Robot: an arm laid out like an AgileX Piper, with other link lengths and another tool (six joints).
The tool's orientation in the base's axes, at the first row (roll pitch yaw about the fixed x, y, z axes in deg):
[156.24 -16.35 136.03]
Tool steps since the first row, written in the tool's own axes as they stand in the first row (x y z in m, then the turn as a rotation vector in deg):
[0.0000 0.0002 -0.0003 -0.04 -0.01 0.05]
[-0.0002 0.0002 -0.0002 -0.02 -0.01 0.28]
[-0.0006 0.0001 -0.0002 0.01 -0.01 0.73]
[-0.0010 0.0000 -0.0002 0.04 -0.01 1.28]
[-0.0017 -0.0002 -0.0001 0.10 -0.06 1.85]
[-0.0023 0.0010 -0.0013 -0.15 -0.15 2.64]
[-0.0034 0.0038 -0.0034 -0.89 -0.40 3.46]
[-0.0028 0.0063 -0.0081 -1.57 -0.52 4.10]
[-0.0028 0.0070 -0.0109 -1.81 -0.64 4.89]
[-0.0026 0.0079 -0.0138 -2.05 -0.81 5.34]
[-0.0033 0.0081 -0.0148 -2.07 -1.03 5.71]
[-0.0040 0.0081 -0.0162 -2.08 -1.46 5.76]
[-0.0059 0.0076 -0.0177 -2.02 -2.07 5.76]
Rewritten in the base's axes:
[0.0001 0.0000 0.0003 0.03 -0.01 -0.06]
[0.0003 -0.0001 0.0002 0.03 0.11 -0.26]
[0.0005 -0.0004 0.0000 0.05 0.34 -0.64]
[0.0007 -0.0008 -0.0001 0.09 0.62 -1.12]
[0.0010 -0.0013 -0.0005 0.06 0.90 -1.62]
[0.0022 -0.0016 0.0009 0.24 1.05 -2.42]
[0.0048 -0.0017 0.0035 0.65 0.80 -3.44]
[0.0057 -0.0020 0.0088 1.10 0.57 -4.24]
[0.0059 -0.0029 0.0115 1.25 0.72 -5.05]
[0.0062 -0.0036 0.0144 1.34 0.67 -5.58]
[0.0067 -0.0044 0.0152 1.23 0.70 -6.00]
[0.0070 -0.0056 0.0162 0.93 0.47 -6.21]
[0.0079 -0.0078 0.0168 0.45 0.15 -6.43]

